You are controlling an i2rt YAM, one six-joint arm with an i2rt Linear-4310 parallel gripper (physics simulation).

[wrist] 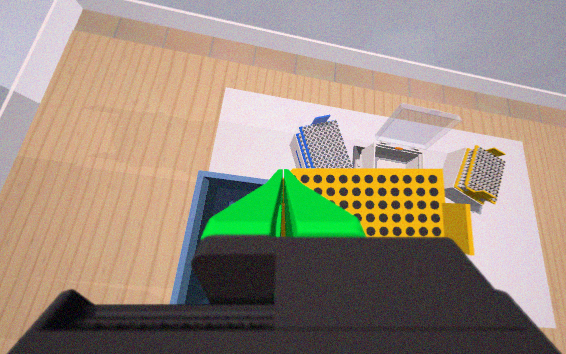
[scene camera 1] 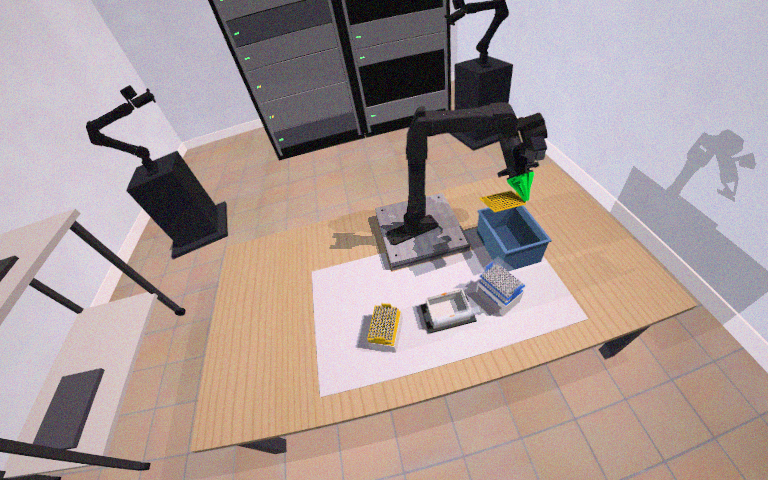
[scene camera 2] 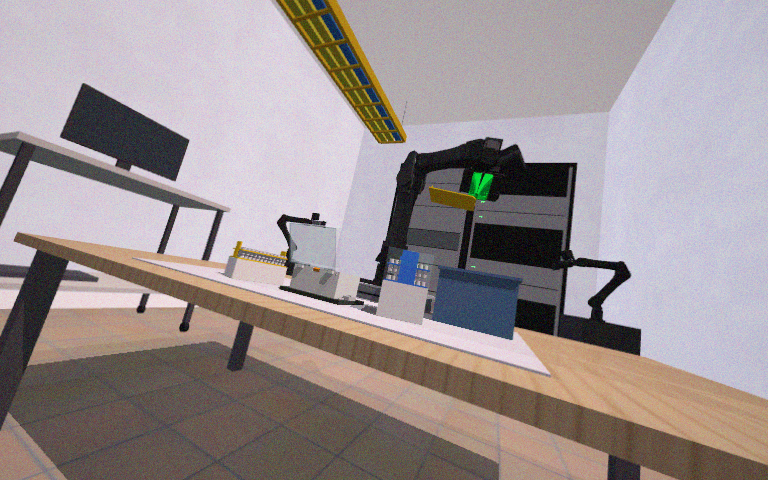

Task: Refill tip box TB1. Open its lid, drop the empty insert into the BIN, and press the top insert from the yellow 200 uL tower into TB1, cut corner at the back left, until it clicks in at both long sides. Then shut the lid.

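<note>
My gripper has green fingers and is shut on one end of the empty yellow insert, a plate with rows of empty holes. It holds the insert above the blue bin; in the wrist view much of the insert reaches to the right of the fingers. Tip box TB1 stands on the mat with its clear lid open and upright; its inside looks empty. The yellow tower stands beside it, filled with tips.
A blue tower stands between TB1 and the bin. The white mat lies under the boxes and towers. The arm's base plate is beside the bin. Server racks and two other arms stand beyond the table.
</note>
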